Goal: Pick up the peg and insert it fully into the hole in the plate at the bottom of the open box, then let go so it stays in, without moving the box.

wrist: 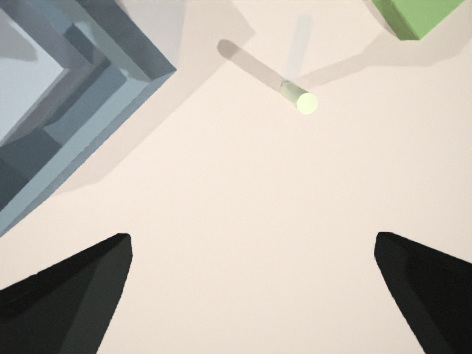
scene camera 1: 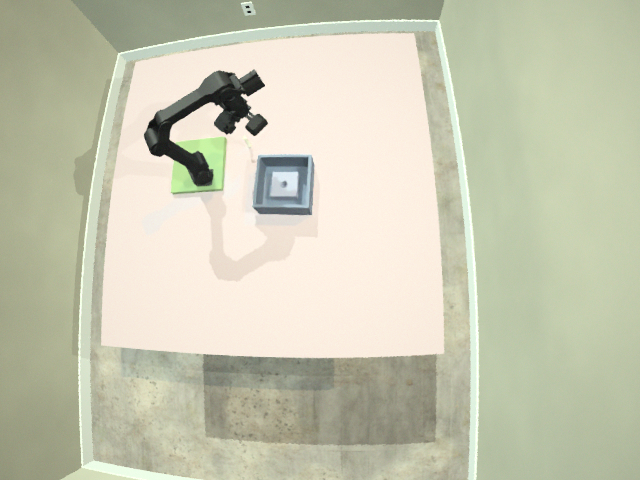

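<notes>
The pale yellow-green peg stands upright on the table, near the back left corner of the box in the scene view. The open blue-grey box has a light plate at its bottom, with a dark round hole near the plate's middle. The hole does not show in the wrist view. My gripper is open and empty, raised above the table behind the peg. In the wrist view the peg is beyond the fingertips, a little right of centre.
The arm's base stands on a green slab left of the box and peg. The pink table top reaches far to the right and front. Walls stand beyond its back and sides.
</notes>
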